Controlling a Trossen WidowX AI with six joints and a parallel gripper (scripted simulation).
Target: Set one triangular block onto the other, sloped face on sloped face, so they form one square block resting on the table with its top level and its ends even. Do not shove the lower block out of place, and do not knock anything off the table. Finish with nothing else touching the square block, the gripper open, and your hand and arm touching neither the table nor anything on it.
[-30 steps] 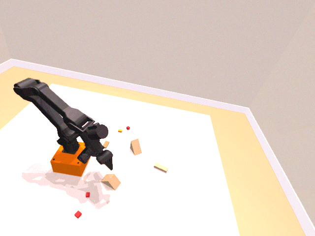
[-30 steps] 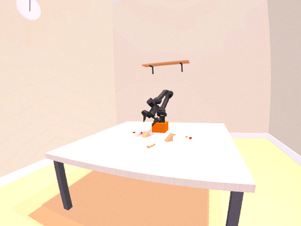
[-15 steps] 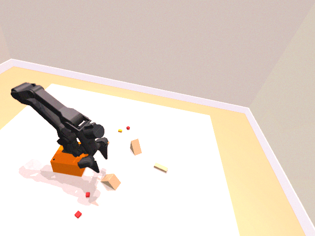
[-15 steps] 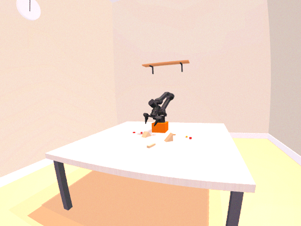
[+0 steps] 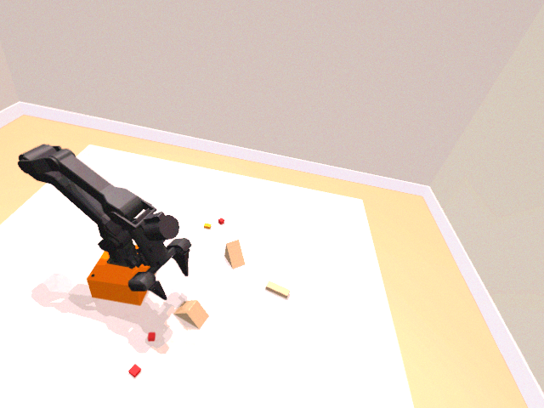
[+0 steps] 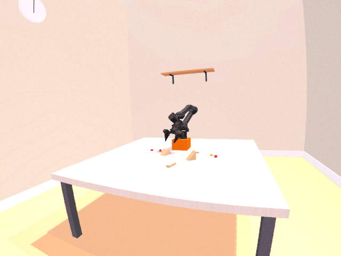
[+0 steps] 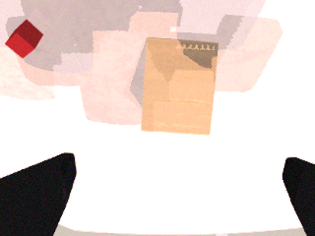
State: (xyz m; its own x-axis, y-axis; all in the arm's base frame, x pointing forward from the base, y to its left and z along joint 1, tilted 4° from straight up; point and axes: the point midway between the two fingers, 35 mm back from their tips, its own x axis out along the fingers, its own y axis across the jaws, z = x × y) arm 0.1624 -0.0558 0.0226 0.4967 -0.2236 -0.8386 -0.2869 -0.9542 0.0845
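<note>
Right now the tan triangular block is 70 mm below my gripper tip, 50 mm ahead of it and 20 mm to the right of it. The rest, counted from my gripper tip: yellow bit (340 mm to the left, 90 mm below, 10 mm behind); then tan plank (280 mm ahead, 130 mm to the left, 90 mm below).
</note>
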